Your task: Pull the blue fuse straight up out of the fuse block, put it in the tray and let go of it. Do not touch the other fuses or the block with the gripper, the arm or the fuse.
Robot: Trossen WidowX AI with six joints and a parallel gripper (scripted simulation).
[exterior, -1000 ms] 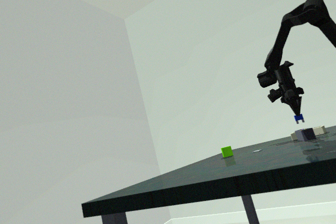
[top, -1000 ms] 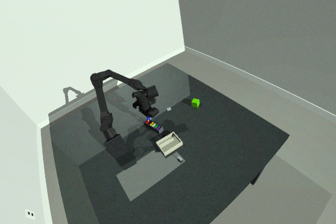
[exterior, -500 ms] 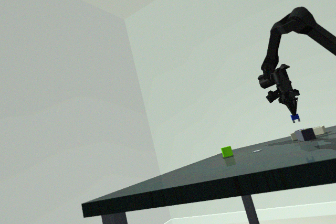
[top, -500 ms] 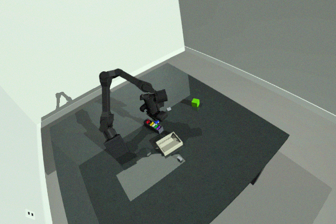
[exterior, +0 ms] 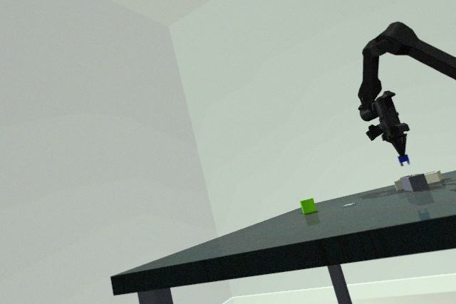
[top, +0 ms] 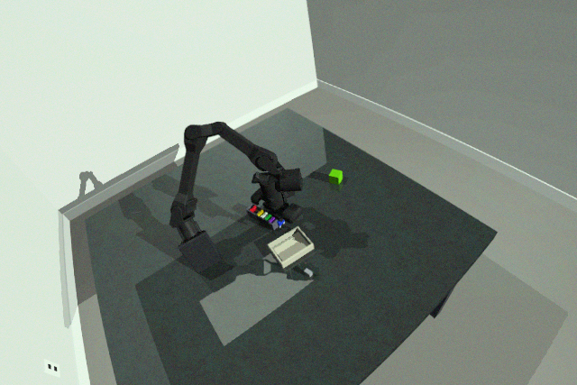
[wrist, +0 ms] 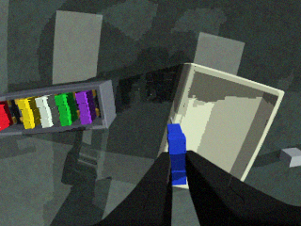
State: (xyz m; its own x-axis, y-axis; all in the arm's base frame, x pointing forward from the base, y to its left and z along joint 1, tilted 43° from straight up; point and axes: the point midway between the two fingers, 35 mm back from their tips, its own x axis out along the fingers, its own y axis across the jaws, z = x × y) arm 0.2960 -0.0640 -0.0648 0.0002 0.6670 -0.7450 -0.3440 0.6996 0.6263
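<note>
Now: gripper tip 100 mm above the cream tray, 60 mm to the left of it and 10 mm past it. The rest, counted from my gripper tip: blue fuse 10 mm below; green fuse 100 mm to the left, 80 mm below, 20 mm behind; purple fuse 80 mm to the left, 80 mm below, 10 mm behind.
</note>
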